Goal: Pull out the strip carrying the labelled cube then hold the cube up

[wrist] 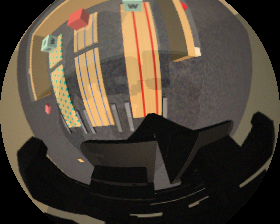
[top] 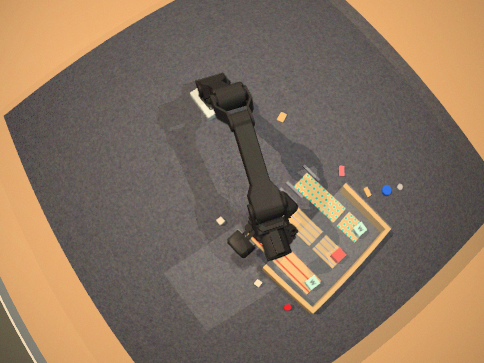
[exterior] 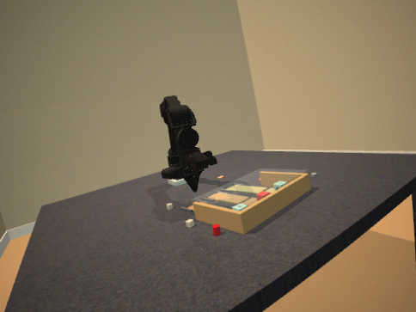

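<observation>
Right now my gripper tip is 90 mm short of the strip, 50 mm above it and 10 mm to the right of it. The rest, counted from my gripper tip: red cylinder (210 mm ahead, 70 mm to the right, 40 mm below); then pink block (300 mm to the left, 50 mm below); then blue disc (370 mm to the left, 140 mm ahead, 50 mm below).
</observation>
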